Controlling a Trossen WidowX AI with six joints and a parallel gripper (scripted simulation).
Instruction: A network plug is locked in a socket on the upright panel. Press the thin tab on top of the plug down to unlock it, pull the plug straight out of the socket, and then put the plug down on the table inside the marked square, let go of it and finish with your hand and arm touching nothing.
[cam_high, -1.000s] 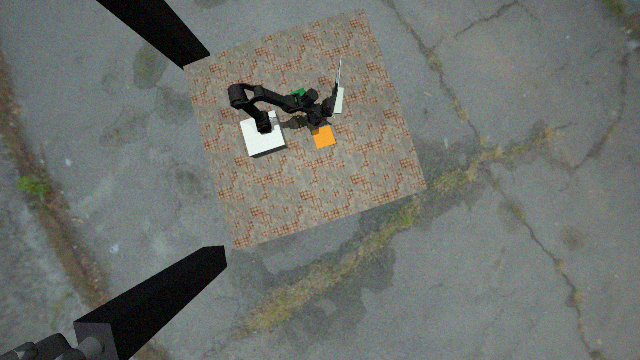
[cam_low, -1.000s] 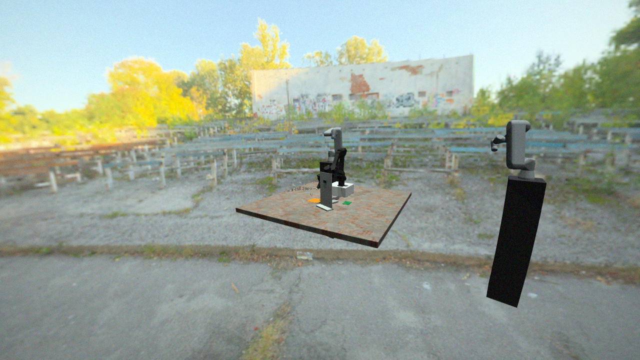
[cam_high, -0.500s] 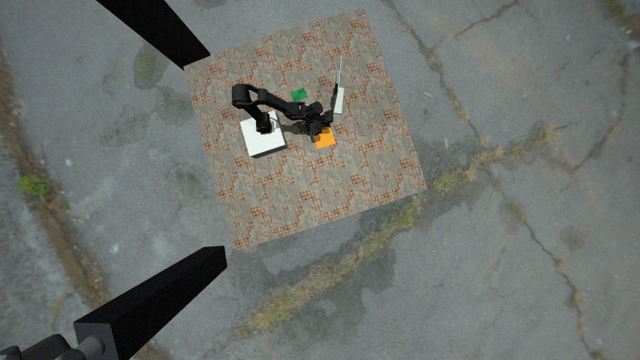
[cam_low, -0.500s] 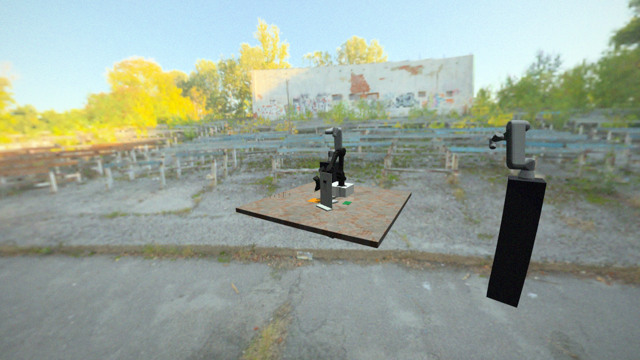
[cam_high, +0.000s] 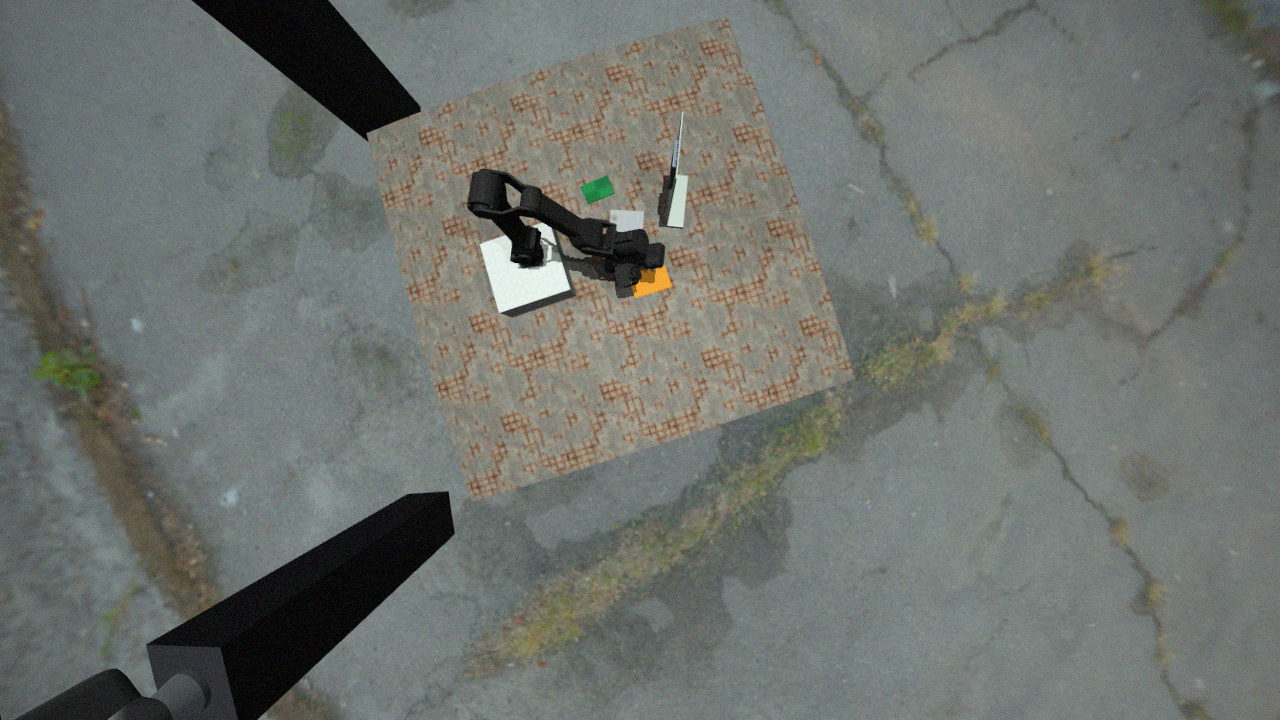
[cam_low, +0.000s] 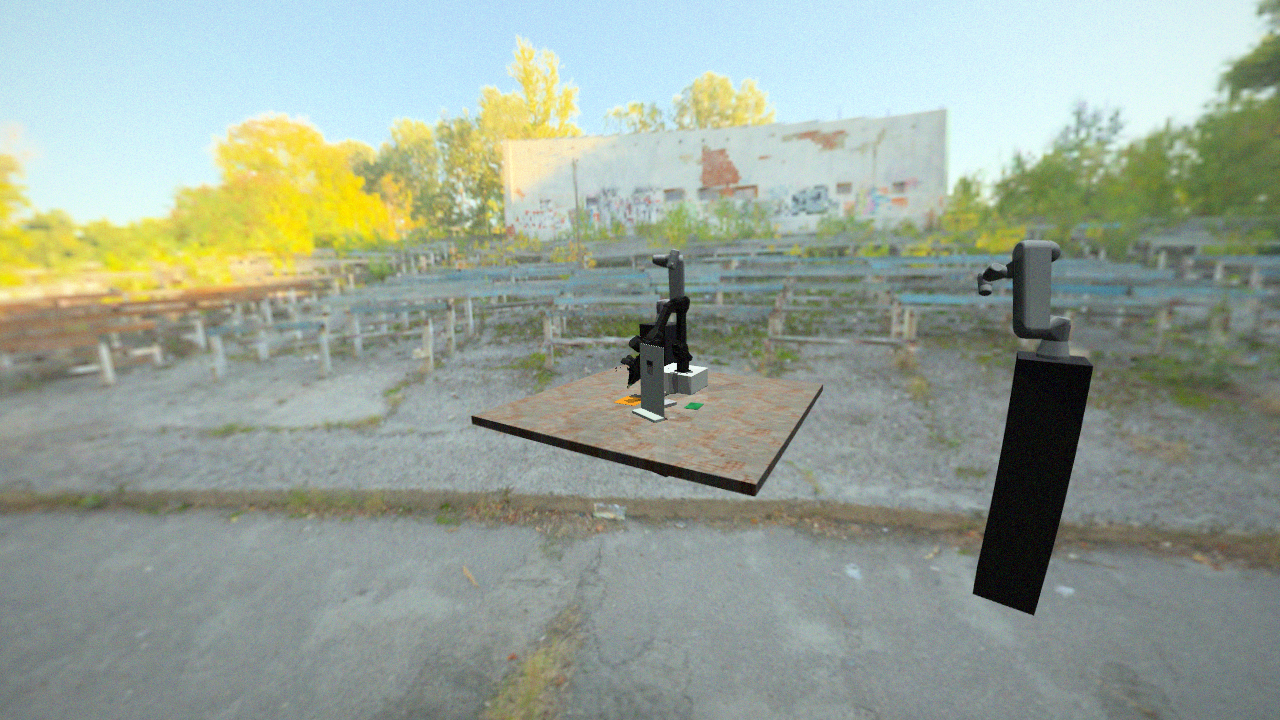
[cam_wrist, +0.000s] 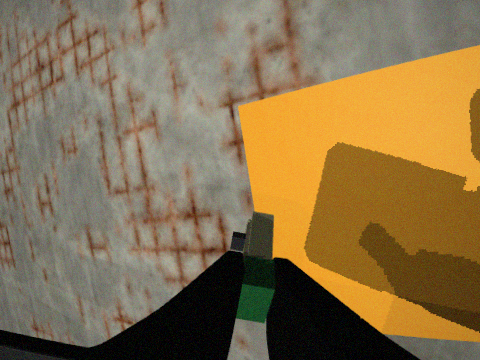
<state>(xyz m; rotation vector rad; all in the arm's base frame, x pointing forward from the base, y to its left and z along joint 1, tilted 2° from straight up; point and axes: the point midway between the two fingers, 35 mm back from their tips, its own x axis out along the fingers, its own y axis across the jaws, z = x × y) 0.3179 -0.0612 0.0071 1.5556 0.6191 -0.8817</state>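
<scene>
The orange marked square lies 8 cm below my gripper tip and 1 cm behind it. Also, from my gripper tip: upright panel 22 cm to the left, 9 cm ahead, 6 cm above; then green network plug right at my gripper tip; then grey block 17 cm to the left, 8 cm below, 5 cm behind.
</scene>
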